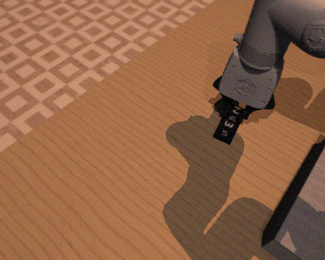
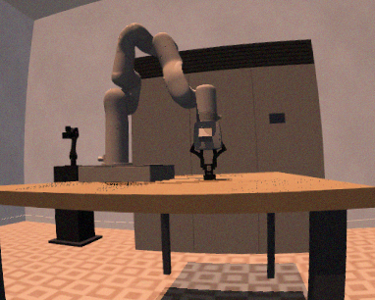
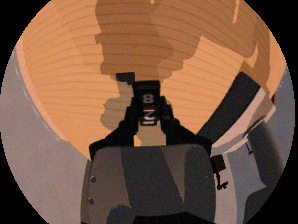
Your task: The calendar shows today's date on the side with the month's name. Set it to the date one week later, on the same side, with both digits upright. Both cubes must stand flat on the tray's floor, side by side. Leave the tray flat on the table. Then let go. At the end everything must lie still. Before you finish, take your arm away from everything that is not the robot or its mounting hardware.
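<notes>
Now: the black cube 30 mm to the left of my hand and 30 mm below it. From my hand the other things lie so: black digit cube (20 mm below).
</notes>
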